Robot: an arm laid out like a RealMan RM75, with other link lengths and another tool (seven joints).
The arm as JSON. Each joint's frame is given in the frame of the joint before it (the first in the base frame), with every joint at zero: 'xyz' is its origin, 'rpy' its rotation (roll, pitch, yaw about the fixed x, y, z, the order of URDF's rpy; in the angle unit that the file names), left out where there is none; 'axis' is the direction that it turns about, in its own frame. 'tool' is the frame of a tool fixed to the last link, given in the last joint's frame.
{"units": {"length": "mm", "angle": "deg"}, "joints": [
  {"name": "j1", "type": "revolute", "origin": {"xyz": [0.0, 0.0, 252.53]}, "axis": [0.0, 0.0, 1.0]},
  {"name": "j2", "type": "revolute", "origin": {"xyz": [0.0, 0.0, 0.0], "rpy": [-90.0, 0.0, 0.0]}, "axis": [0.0, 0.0, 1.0]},
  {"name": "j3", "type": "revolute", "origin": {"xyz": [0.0, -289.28, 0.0], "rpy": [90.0, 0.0, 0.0]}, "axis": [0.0, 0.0, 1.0]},
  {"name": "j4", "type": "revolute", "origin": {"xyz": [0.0, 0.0, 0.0], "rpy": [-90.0, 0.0, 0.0]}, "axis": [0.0, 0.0, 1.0]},
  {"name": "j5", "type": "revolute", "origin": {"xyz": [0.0, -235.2, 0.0], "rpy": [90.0, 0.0, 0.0]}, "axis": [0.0, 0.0, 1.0]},
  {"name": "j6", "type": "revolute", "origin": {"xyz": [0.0, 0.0, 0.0], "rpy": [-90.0, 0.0, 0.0]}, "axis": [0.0, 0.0, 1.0]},
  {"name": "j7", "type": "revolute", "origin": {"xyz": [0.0, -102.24, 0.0], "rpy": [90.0, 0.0, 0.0]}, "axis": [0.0, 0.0, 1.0]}
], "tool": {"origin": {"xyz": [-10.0, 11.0, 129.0], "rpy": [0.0, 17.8, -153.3]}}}
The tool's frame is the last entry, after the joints.
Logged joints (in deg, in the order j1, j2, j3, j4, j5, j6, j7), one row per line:
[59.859 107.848 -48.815 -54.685 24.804 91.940 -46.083]
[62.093 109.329 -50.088 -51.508 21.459 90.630 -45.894]
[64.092 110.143 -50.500 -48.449 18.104 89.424 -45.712]
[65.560 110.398 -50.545 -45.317 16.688 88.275 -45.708]
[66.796 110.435 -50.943 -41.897 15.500 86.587 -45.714]
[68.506 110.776 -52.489 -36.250 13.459 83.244 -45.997]
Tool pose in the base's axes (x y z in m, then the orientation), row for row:
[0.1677 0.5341 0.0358 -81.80 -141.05 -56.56]
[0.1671 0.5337 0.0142 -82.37 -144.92 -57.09]
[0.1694 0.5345 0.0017 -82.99 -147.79 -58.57]
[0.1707 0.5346 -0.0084 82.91 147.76 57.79]
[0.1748 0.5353 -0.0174 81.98 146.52 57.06]
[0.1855 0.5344 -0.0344 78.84 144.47 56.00]
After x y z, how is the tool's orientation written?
As a rotation vector, in degrees.
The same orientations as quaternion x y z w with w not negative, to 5 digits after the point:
[-0.47298 -0.81557 -0.32704 0.06467]
[-0.46723 -0.82203 -0.32383 0.03317]
[-0.46277 -0.82410 -0.32660 0.00584]
[0.46313 0.82537 0.32281 0.00859]
[0.46219 0.82605 0.32169 0.02333]
[0.45284 0.82981 0.32166 0.05366]

